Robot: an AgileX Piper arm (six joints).
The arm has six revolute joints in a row. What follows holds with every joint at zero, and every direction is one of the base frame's. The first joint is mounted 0.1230 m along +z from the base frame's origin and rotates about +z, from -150.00 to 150.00 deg. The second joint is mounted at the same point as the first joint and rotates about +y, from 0.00 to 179.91 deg. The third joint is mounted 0.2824 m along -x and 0.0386 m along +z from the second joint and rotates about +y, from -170.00 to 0.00 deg. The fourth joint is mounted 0.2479 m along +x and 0.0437 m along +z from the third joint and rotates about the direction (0.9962, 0, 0.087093), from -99.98 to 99.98 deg. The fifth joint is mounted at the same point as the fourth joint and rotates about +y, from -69.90 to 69.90 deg. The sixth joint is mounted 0.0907 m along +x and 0.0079 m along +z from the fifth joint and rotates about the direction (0.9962, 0, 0.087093), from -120.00 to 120.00 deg. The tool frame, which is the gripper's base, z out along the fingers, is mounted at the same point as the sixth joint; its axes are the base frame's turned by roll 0.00, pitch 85.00 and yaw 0.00 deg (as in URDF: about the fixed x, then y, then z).
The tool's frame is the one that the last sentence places.
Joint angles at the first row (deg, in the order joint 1, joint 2, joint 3, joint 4, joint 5, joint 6):
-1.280 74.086 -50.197 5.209 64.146 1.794
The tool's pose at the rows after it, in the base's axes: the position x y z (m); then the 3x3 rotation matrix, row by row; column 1 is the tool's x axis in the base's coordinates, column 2 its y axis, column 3 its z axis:
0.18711, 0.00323, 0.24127; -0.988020, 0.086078, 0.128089; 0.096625, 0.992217, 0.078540; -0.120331, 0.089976, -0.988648
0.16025, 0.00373, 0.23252; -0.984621, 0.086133, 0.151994; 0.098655, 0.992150, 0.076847; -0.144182, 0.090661, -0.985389
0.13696, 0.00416, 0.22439; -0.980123, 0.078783, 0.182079; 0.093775, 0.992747, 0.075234; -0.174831, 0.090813, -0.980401
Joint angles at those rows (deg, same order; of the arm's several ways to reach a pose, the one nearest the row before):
-1.281 68.705 -42.833 5.291 61.950 1.794
-1.279 62.639 -36.659 5.291 60.456 1.796
-1.281 56.820 -31.428 5.291 59.292 1.425

